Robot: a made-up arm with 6 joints. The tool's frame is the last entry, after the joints.
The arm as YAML. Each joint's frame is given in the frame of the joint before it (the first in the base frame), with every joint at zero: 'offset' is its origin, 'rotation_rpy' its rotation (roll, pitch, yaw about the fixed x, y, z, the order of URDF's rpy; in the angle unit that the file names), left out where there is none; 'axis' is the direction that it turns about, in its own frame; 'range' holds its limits. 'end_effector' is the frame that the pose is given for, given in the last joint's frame.
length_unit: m
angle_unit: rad
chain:
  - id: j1
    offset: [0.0, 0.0, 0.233]
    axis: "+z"
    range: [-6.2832, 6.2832]
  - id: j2
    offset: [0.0, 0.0, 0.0]
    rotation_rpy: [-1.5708, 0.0, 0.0]
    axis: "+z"
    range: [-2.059, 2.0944]
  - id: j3
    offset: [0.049, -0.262, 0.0]
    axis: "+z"
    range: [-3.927, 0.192]
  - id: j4
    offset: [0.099, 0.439, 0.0]
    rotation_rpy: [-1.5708, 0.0, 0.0]
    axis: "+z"
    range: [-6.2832, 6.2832]
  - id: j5
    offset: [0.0, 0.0, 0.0]
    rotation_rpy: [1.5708, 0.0, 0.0]
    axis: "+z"
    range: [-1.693, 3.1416]
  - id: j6
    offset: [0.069, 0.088, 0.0]
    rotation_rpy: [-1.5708, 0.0, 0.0]
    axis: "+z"
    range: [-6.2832, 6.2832]
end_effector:
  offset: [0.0, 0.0, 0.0]
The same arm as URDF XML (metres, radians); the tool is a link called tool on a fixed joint. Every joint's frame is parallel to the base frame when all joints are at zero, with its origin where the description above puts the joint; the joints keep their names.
<robot name="arm">
<joint name="tool_fixed" type="fixed"><parent link="link6"/><child link="tool"/><origin xyz="0 0 0" rpy="3.1416 0 0"/></joint>
<joint name="j6" type="revolute"><parent link="link5"/><child link="link6"/><origin xyz="0.069 0 -0.088" rpy="0 0 0"/><axis xyz="0 0 -1"/><limit lower="-6.2832" upper="6.2832"/></joint>
<joint name="j5" type="revolute"><parent link="link4"/><child link="link5"/><origin xyz="0 0 0" rpy="0 0 0"/><axis xyz="0 1 0"/><limit lower="-1.693" upper="3.1416"/></joint>
<joint name="j4" type="revolute"><parent link="link3"/><child link="link4"/><origin xyz="0.099 0 -0.439" rpy="0 0 0"/><axis xyz="0 0 -1"/><limit lower="-6.2832" upper="6.2832"/></joint>
<joint name="j3" type="revolute"><parent link="link2"/><child link="link3"/><origin xyz="0.049 0 0.262" rpy="0 0 0"/><axis xyz="0 1 0"/><limit lower="-3.927" upper="0.192"/></joint>
<joint name="j2" type="revolute"><parent link="link1"/><child link="link2"/><origin xyz="0 0 0" rpy="0 0 0"/><axis xyz="0 1 0"/><limit lower="-2.059" upper="2.0944"/></joint>
<joint name="j1" type="revolute"><parent link="base"/><child link="link1"/><origin xyz="0 0 0.233" rpy="0 0 0"/><axis xyz="0 0 1"/><limit lower="-6.2832" upper="6.2832"/></joint>
<link name="base"/>
<link name="link1"/>
<link name="link2"/>
<link name="link3"/>
<link name="link4"/>
<link name="link5"/>
<link name="link6"/>
<link name="tool"/>
</robot>

